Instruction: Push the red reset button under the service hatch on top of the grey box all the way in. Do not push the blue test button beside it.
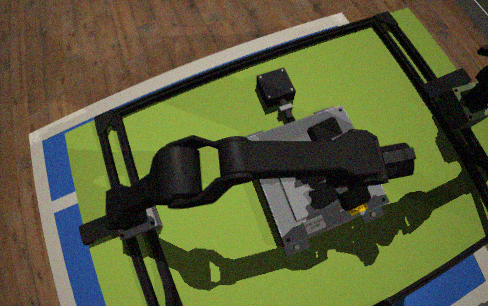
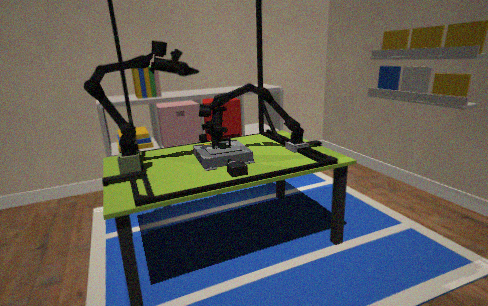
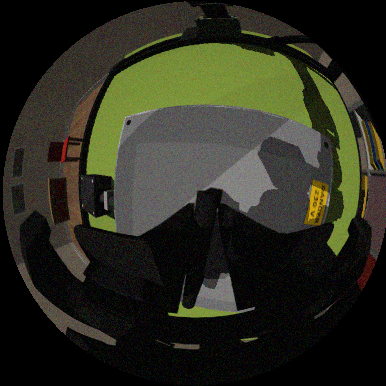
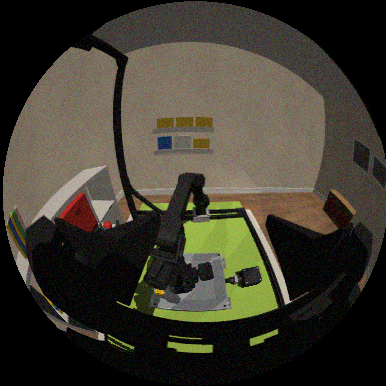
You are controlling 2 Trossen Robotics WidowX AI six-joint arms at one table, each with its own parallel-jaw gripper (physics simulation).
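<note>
The grey box (image 1: 272, 194) (image 2: 212, 164) (image 3: 169, 122) (image 4: 210, 297) lies in the middle of the green table (image 1: 334, 67) (image 2: 170, 176). Its service hatch (image 1: 295, 197) (image 3: 161, 172) is a lighter raised panel on top, lying flat. My left gripper (image 1: 337, 192) (image 2: 222, 141) (image 3: 205, 208) (image 4: 190, 286) is down on the hatch and shut on the black hatch handle (image 3: 205, 205). My right gripper (image 2: 192, 71) (image 4: 215, 219) is open and empty, high above the table's left end. The red and blue buttons are hidden.
A black motor block (image 1: 275, 86) (image 2: 237, 169) (image 3: 94, 194) (image 4: 250, 276) sits against one side of the box. A yellow danger label (image 1: 359, 209) (image 3: 316, 202) marks the box top. A black frame rail (image 1: 243, 64) (image 2: 279, 173) runs round the table. Shelves stand behind.
</note>
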